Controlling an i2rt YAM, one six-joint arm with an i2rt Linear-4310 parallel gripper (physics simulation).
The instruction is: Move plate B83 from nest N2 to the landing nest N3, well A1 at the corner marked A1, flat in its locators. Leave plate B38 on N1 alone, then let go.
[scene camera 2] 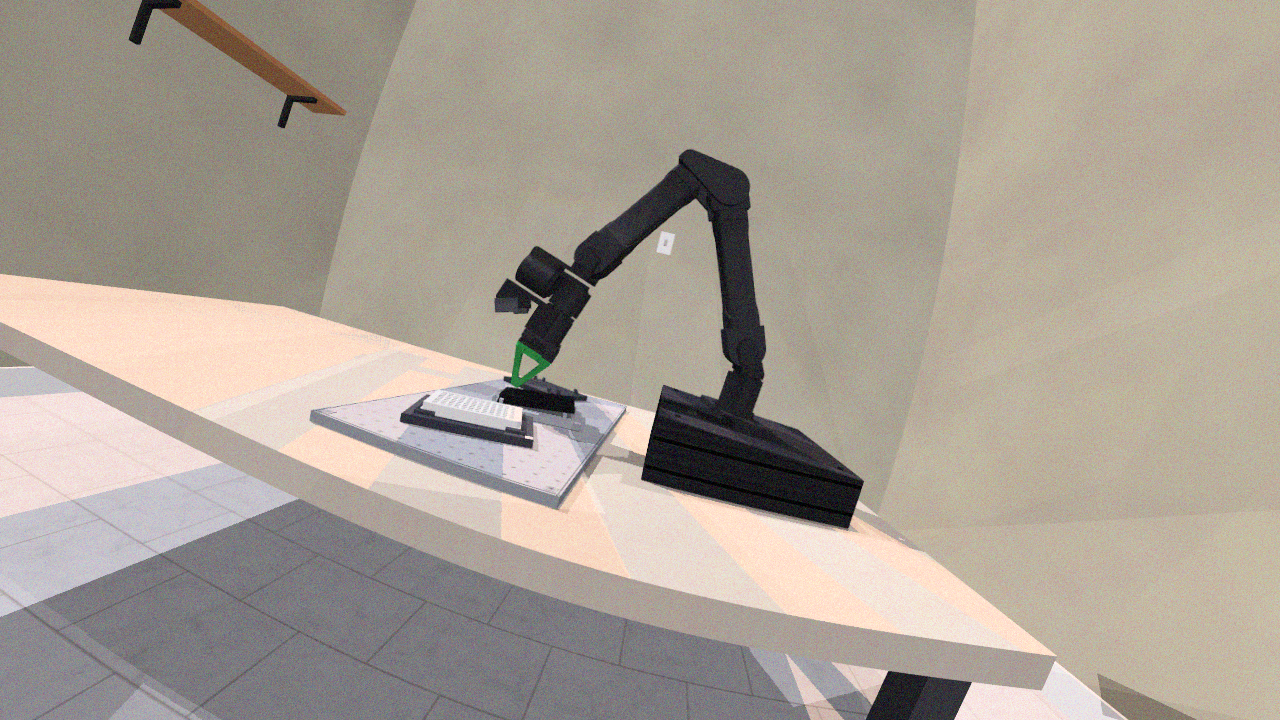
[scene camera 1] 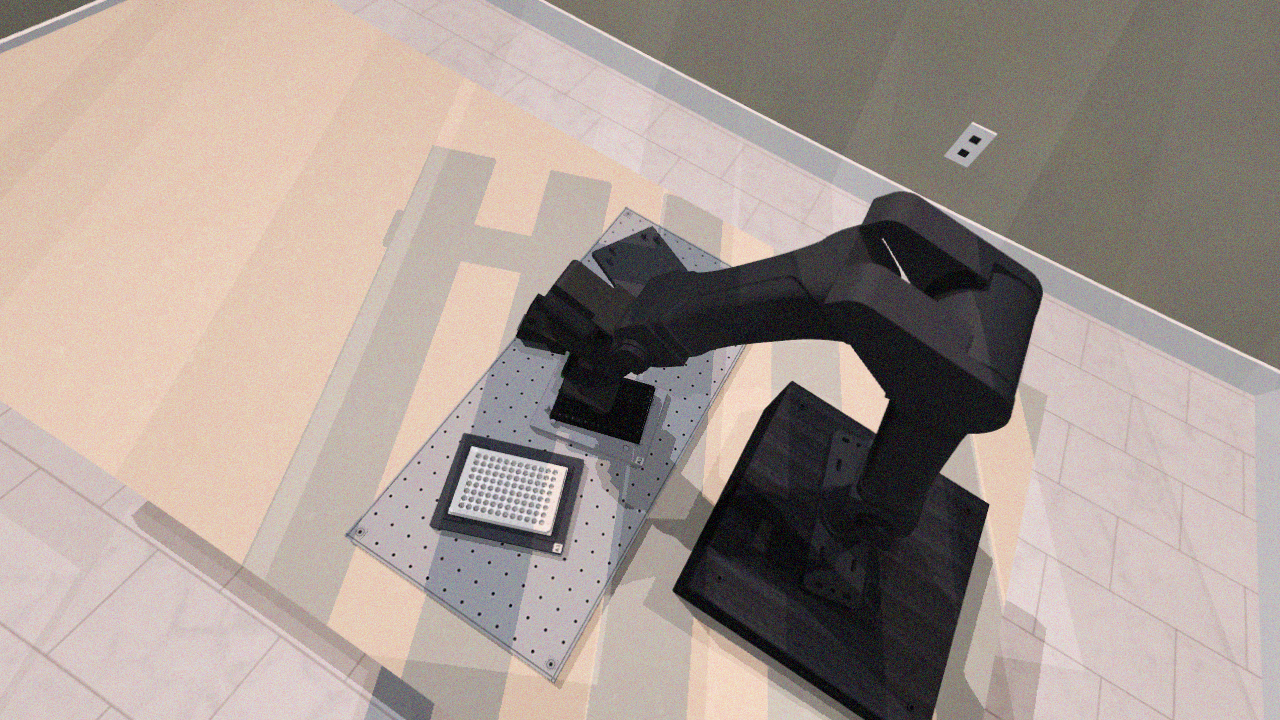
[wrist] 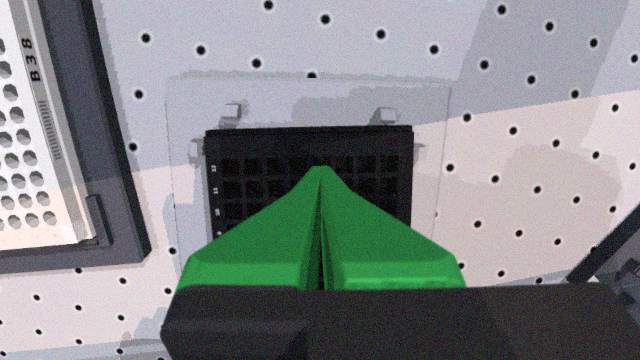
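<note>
Black plate B83 [scene camera 1: 633,413] [scene camera 2: 547,402] [wrist: 310,141] lies in the clear nest N2 [scene camera 1: 572,437] [wrist: 310,95]; its column numbers 12 and 11 show in the wrist view, its near part is hidden. My green-fingered gripper [scene camera 2: 517,384] [wrist: 320,180] is shut with nothing between its tips, above the plate; the arm hides the tips in scene camera 1. White plate B38 [scene camera 1: 510,488] [scene camera 2: 472,409] [wrist: 9,30] lies in dark nest N1 [scene camera 1: 566,505] [scene camera 2: 465,432] [wrist: 120,220]. Dark nest N3 [scene camera 1: 637,255] [wrist: 607,245] is at the other end, partly hidden by the arm.
The nests stand on a perforated grey board [scene camera 1: 501,591] [scene camera 2: 537,479] [wrist: 525,165] on a wooden table [scene camera 1: 223,223] [scene camera 2: 716,573]. The arm's black base block [scene camera 1: 760,573] [scene camera 2: 742,479] stands beside the board. A shelf [scene camera 2: 250,53] is on the wall.
</note>
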